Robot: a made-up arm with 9 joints. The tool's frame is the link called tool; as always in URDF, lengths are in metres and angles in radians. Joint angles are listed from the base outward. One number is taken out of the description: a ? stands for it. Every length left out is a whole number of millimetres.
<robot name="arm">
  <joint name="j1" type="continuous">
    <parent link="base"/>
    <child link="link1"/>
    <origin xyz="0.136 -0.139 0.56" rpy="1.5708 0 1.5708"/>
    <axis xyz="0 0 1"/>
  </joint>
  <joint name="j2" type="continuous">
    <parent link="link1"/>
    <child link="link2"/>
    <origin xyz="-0.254 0.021 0" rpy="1.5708 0 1.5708"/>
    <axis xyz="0 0 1"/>
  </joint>
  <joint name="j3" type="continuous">
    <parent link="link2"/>
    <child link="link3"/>
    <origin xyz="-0.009 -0.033 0" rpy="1.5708 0 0"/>
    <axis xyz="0 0 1"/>
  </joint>
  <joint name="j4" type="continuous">
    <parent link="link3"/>
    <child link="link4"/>
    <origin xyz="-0.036 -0.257 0" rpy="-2.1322 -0.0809 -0.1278"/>
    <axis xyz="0 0 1"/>
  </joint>
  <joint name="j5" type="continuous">
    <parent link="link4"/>
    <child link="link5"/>
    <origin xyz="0.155 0.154 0" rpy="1.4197 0 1.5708"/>
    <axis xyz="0 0 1"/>
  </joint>
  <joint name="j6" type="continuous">
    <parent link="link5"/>
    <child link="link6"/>
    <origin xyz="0.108 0.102 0" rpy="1.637 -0.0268 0.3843"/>
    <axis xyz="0 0 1"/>
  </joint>
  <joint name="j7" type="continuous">
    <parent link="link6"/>
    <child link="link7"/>
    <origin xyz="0.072 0.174 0" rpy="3.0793 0.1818 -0.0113"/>
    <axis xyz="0 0 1"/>
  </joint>
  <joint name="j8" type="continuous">
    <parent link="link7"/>
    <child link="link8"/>
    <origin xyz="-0.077 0.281 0" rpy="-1.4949 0.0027 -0.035"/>
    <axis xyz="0 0 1"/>
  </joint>
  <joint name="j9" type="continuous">
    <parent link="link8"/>
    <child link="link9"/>
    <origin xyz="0.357 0.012 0" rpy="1.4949 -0.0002 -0.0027"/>
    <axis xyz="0 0 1"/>
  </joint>
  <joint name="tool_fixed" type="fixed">
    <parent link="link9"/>
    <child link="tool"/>
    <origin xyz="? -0.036 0" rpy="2.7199 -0.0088 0.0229"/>
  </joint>
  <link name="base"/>
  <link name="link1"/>
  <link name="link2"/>
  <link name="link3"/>
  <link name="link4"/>
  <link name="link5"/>
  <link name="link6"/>
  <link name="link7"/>
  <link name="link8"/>
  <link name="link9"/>
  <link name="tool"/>
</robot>
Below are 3 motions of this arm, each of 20 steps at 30 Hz.
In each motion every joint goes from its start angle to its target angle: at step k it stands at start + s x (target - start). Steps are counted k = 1, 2, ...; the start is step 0. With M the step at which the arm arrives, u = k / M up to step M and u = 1 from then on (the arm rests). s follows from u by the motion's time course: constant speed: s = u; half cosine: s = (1 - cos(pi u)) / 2; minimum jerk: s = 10 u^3 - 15 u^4 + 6 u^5.
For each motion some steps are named. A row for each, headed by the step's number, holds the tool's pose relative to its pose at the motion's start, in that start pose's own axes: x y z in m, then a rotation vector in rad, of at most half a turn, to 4 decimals.
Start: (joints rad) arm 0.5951 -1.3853 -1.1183 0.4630 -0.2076 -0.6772 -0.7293 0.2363 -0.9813
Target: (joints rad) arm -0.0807 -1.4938 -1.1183 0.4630 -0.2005 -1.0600 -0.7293 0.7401 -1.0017
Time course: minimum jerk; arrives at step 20
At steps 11, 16, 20:
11: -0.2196 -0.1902 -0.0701 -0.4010 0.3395 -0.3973
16: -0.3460 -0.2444 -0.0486 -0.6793 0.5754 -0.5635
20: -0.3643 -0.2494 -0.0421 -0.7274 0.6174 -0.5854

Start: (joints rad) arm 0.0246 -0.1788 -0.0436 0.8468 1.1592 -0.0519 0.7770 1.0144 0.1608
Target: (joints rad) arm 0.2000 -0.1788 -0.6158 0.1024 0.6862 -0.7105 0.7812 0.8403 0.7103
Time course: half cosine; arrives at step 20
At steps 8, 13, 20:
8: 0.0270 -0.0580 0.0207 -0.0324 0.0116 -0.2027
13: 0.0479 -0.1507 -0.0001 0.0439 0.0874 -0.4443
20: 0.0613 -0.2221 -0.0597 0.1425 0.2166 -0.6083

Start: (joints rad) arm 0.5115 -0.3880 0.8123 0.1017 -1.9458 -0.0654 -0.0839 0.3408 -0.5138
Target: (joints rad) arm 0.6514 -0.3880 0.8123 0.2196 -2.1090 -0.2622 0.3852 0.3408 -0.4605
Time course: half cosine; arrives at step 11
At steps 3, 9, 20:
3: -0.0459 -0.0603 -0.0008 -0.0756 0.0601 -0.1147
9: -0.2805 -0.2534 0.0666 -0.3890 0.2680 -0.6329
20: -0.3070 -0.2659 0.0788 -0.4204 0.2850 -0.6897

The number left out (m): 0.17
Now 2 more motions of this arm.
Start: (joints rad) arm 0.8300 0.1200 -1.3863 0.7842 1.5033 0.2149 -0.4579 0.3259 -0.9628
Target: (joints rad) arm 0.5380 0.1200 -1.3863 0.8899 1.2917 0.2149 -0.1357 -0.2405 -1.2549
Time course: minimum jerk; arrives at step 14
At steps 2, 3, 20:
2: -0.0032 -0.0010 -0.0034 0.0002 0.0104 0.0024
3: -0.0098 -0.0031 -0.0101 0.0009 0.0307 0.0066
20: -0.1768 -0.0295 -0.1033 0.1084 0.3350 -0.0310

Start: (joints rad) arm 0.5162 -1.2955 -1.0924 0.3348 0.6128 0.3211 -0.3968 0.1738 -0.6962
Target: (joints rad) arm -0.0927 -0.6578 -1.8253 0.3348 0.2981 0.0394 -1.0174 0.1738 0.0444
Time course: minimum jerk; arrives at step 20
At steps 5, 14, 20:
5: -0.0275 -0.0666 0.0593 -0.0400 -0.0709 -0.1134
14: -0.3937 -0.2383 0.5245 -0.4036 -0.5515 -0.7889
20: -0.4767 -0.1898 0.6176 -0.4987 -0.6554 -0.8933

